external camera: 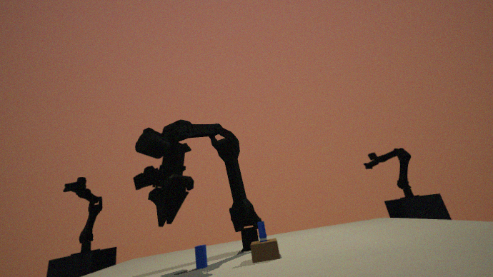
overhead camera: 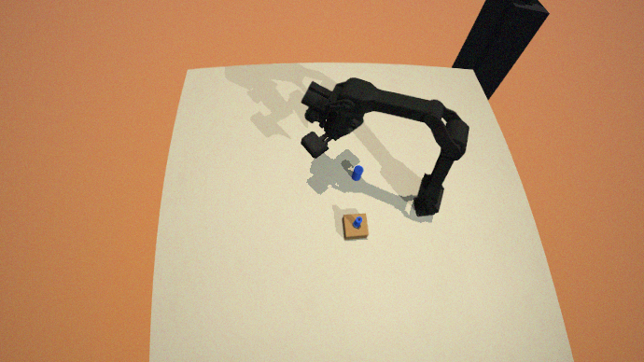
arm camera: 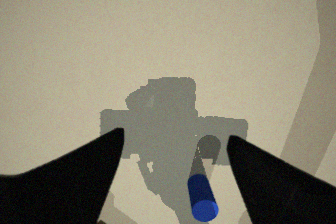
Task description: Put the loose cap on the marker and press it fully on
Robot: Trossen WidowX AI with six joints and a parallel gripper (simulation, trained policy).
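Right now the blue cap is 10 cm behind my gripper tip, 9 cm below it and 6 cm to the left of it. From my gripper tip the other things lie so: blue marker 23 cm to the left, 7 cm behind, 5 cm below; then tan holder block 23 cm to the left, 10 cm below, 7 cm behind.
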